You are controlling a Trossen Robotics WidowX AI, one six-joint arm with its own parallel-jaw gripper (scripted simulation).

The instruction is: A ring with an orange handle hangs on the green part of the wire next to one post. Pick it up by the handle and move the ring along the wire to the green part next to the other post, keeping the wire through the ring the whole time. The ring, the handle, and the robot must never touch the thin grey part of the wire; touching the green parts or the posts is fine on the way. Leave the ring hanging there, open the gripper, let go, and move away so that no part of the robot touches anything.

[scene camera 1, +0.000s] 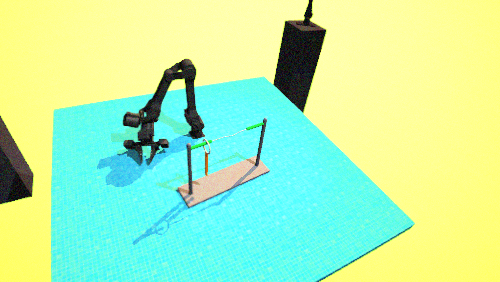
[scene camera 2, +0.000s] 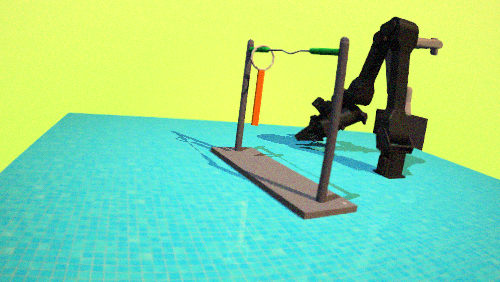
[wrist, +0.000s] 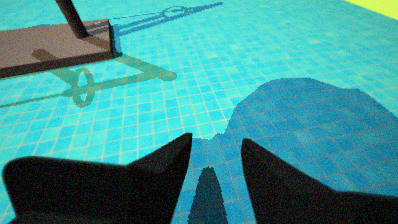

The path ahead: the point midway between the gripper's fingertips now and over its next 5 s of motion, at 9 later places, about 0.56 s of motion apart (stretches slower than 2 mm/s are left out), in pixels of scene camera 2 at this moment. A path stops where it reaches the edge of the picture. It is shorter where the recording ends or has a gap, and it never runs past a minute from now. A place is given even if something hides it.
My gripper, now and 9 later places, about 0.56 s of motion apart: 295, 138; 280, 139; 278, 138; 282, 132; 272, 117; 262, 115; 252, 116; 242, 117; 242, 116; 243, 110
